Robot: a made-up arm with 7 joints. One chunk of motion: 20 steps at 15 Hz.
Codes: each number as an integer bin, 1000 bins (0 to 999) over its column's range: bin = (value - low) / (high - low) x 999, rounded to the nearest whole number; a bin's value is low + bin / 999 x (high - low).
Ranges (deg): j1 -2..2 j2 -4..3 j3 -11..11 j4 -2..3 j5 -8..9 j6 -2..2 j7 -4..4
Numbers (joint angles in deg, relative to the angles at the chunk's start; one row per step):
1: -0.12 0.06 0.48 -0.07 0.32 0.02 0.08
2: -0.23 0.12 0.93 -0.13 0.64 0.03 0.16
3: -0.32 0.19 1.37 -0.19 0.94 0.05 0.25
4: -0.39 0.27 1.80 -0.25 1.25 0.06 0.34
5: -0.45 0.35 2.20 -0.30 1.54 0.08 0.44
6: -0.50 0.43 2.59 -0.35 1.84 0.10 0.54
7: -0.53 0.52 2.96 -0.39 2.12 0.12 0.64
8: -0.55 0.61 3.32 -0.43 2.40 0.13 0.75
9: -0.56 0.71 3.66 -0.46 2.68 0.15 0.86
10: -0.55 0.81 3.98 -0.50 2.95 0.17 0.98
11: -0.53 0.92 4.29 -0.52 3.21 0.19 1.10
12: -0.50 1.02 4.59 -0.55 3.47 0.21 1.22
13: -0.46 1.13 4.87 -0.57 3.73 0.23 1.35
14: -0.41 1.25 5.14 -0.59 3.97 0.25 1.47
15: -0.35 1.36 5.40 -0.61 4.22 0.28 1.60
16: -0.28 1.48 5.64 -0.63 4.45 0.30 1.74
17: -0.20 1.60 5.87 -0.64 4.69 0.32 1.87
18: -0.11 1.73 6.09 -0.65 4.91 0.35 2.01
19: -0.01 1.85 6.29 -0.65 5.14 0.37 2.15
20: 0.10 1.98 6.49 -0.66 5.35 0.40 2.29
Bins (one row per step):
1: 470 579 521 386 489 504 509
2: 442 588 542 374 508 507 519
3: 420 598 562 362 525 512 531
4: 402 609 581 350 544 514 542
5: 387 621 599 340 561 519 554
6: 375 632 617 330 578 524 567
7: 367 645 634 322 595 529 579
8: 362 658 650 314 611 532 593
9: 360 672 666 308 628 537 607
10: 362 686 680 300 643 542 622
11: 367 702 694 296 659 547 637
12: 375 716 708 290 674 552 652
13: 385 732 721 286 689 557 668
14: 397 749 733 282 703 562 683
15: 412 765 745 278 718 569 699
16: 430 782 756 274 732 574 717
17: 450 799 766 272 746 579 733
18: 472 818 776 270 759 587 750
19: 497 835 785 270 772 592 768
20: 524 853 794 268 785 599 785

